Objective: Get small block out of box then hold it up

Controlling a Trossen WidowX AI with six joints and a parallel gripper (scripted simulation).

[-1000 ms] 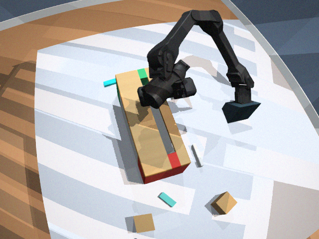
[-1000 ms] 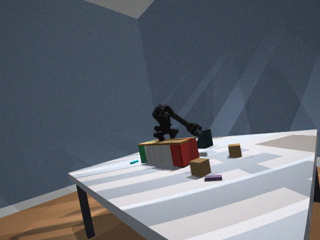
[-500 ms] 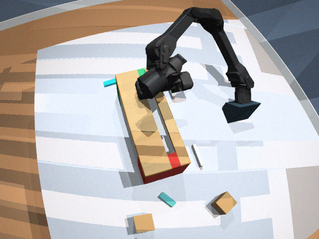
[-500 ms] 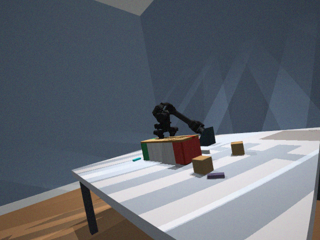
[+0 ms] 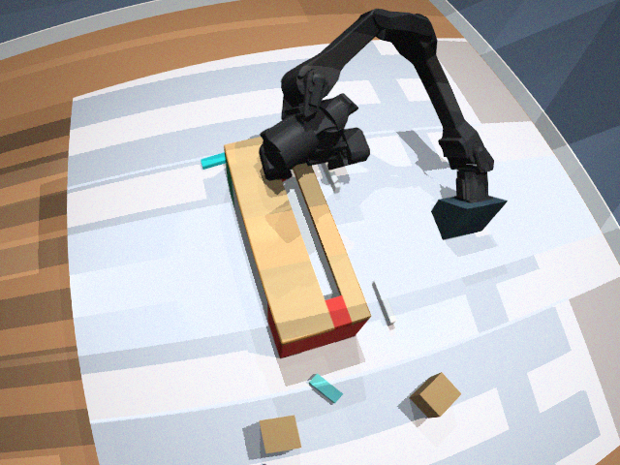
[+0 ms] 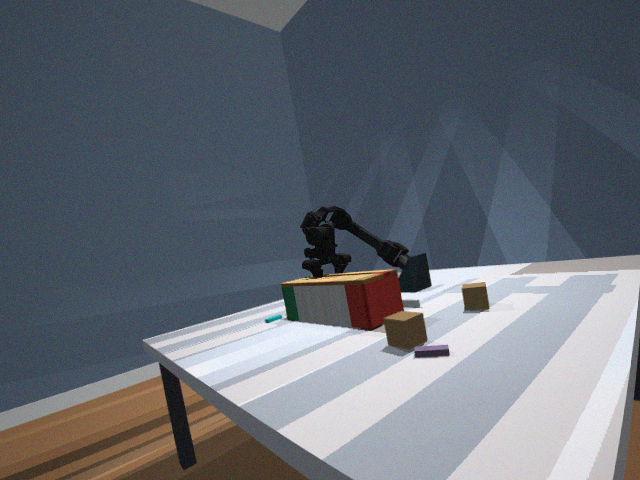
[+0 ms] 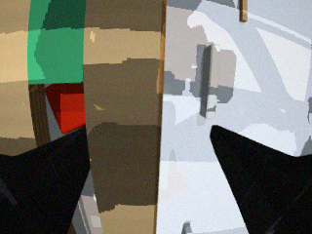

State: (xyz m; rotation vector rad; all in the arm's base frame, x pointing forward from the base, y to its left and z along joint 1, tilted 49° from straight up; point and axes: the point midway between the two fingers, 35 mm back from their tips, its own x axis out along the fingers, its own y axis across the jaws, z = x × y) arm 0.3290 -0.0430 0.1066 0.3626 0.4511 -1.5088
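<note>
My gripper tip is now 5 cm short of the red block and 2 cm to the left of it. Round my gripper tip: teal bar: 17 cm ahead, 13 cm to the right, 8 cm below; then box: 11 cm to the left, 3 cm below, 3 cm ahead; then purple bar: 53 cm to the left, 19 cm ahead, 8 cm below.
</note>
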